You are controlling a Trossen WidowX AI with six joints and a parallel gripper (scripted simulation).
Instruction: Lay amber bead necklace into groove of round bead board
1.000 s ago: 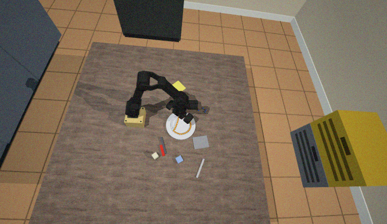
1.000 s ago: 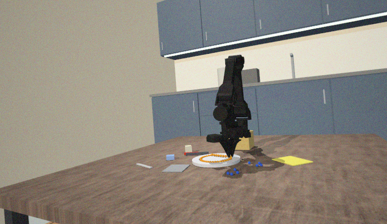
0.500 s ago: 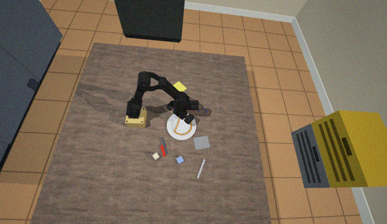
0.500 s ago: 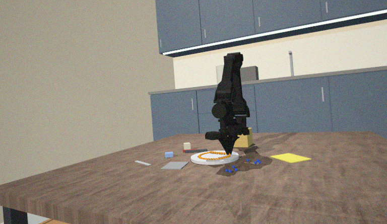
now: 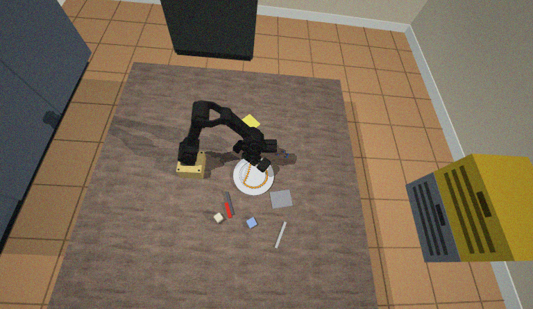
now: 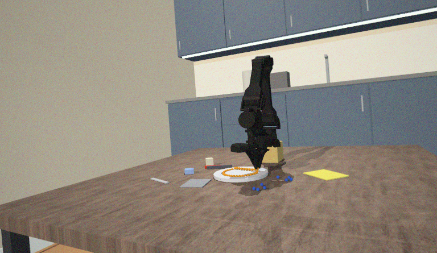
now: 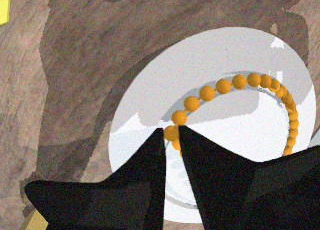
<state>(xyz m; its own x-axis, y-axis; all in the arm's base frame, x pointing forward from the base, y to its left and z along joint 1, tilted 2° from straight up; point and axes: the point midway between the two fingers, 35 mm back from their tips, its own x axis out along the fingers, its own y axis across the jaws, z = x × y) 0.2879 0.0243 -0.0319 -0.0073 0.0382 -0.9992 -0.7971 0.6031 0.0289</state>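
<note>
The red stick lies 220 mm to the right of my gripper tip, 90 mm behind it and 20 mm below it. Round my gripper tip: yellow sheet: 230 mm to the left, 20 mm below, 20 mm behind; light blue cube: 290 mm to the right, 10 mm below, 10 mm ahead; grey square tile: 170 mm to the right, 150 mm ahead, 20 mm below.
</note>
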